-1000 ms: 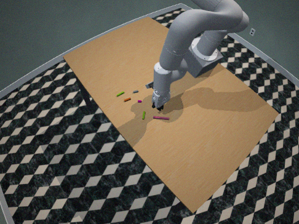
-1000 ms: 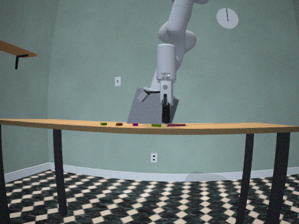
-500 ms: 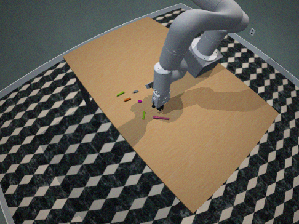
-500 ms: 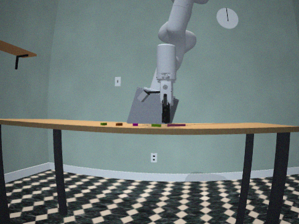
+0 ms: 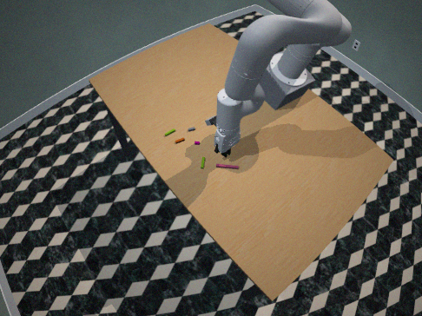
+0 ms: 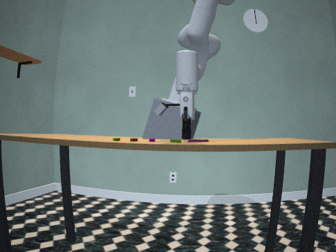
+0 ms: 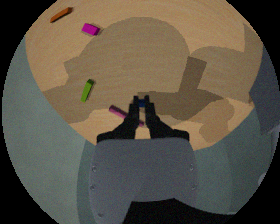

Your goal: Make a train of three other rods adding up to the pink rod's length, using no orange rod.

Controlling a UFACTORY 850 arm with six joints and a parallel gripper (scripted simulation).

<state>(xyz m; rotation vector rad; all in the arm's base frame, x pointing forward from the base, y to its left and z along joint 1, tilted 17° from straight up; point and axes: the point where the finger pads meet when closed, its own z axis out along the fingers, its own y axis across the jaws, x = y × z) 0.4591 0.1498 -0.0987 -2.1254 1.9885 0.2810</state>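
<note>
My gripper is now 190 mm to the left of the grey rod, 40 mm short of it and 30 mm above it. The rest, counted from my hand: magenta rod: 120 mm to the right, 60 mm ahead, 30 mm below; then pink rod: 50 mm to the left, 30 mm below, 30 mm ahead; then blue rod: 20 mm below.
</note>
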